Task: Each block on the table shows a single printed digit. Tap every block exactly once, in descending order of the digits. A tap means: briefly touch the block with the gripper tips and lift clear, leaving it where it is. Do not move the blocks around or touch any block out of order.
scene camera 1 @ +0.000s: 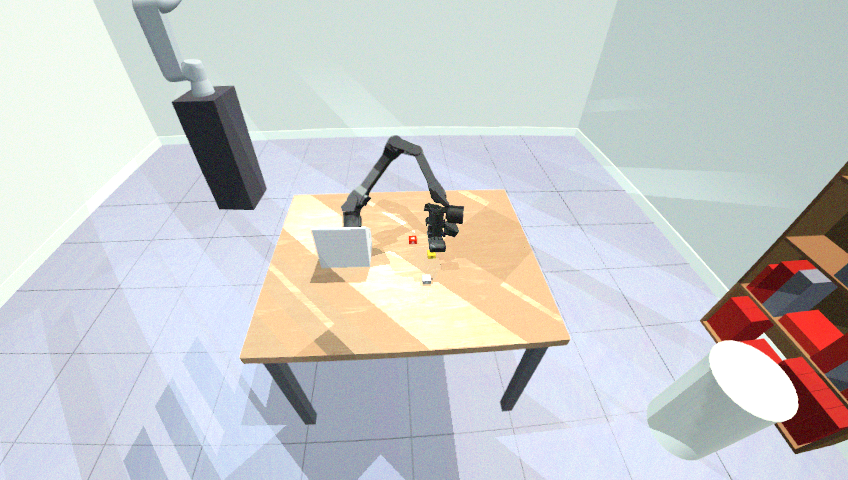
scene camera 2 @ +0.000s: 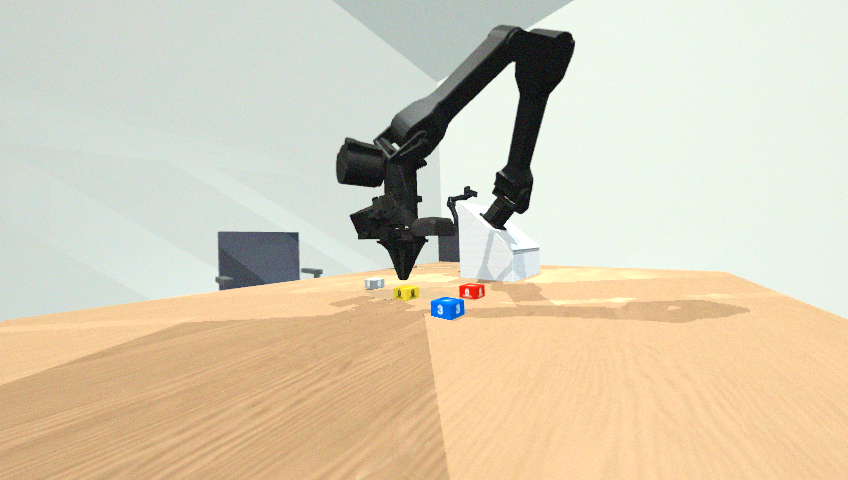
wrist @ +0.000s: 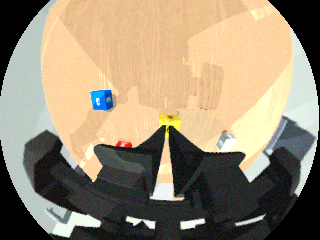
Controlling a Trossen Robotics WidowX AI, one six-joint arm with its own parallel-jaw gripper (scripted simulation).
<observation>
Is my gripper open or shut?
Shut.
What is my gripper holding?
Nothing.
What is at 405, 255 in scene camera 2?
My gripper.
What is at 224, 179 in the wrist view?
My gripper.
</observation>
